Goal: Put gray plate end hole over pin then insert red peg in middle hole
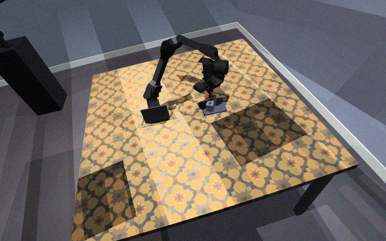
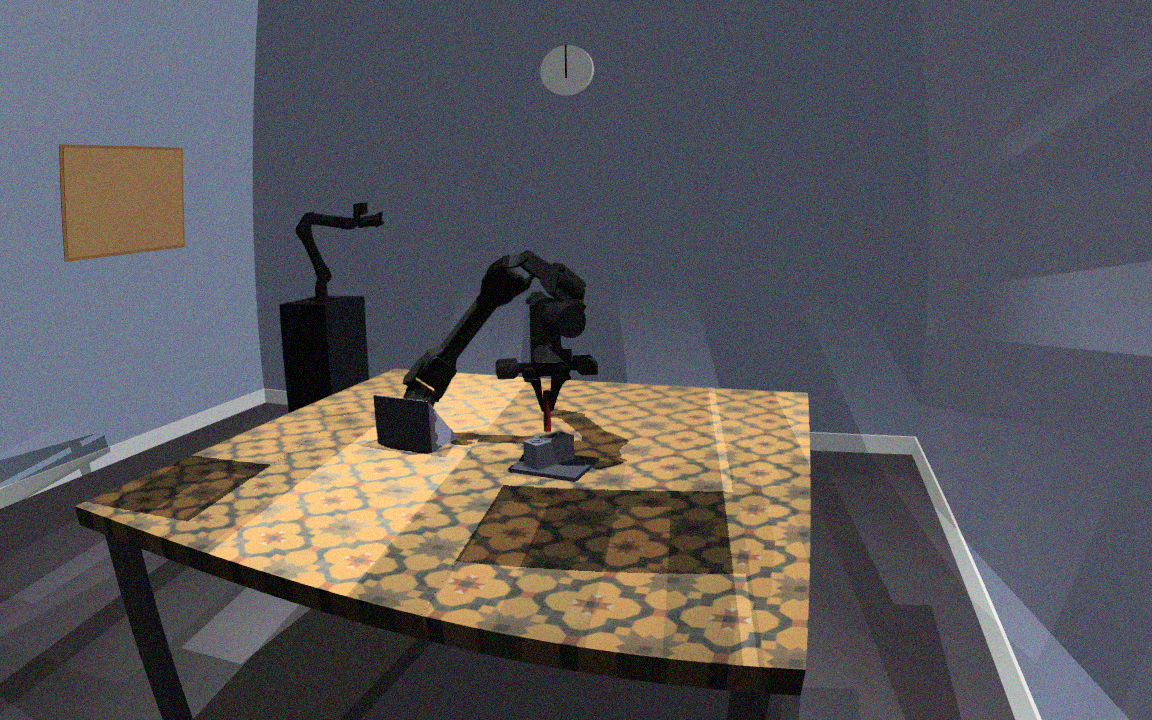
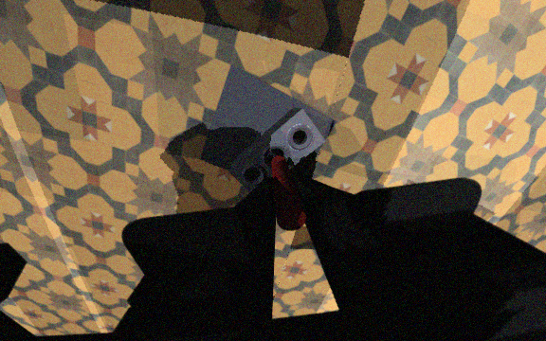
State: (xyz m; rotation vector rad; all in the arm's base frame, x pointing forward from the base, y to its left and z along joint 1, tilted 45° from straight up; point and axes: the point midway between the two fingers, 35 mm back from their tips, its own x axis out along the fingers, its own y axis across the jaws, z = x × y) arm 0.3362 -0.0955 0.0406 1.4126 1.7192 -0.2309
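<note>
Now: the red peg right at my gripper tip. From my gripper tip the other things lie so: gray plate: 7 cm below; flat square base: 10 cm below, 1 cm to the left, 1 cm ahead.
</note>
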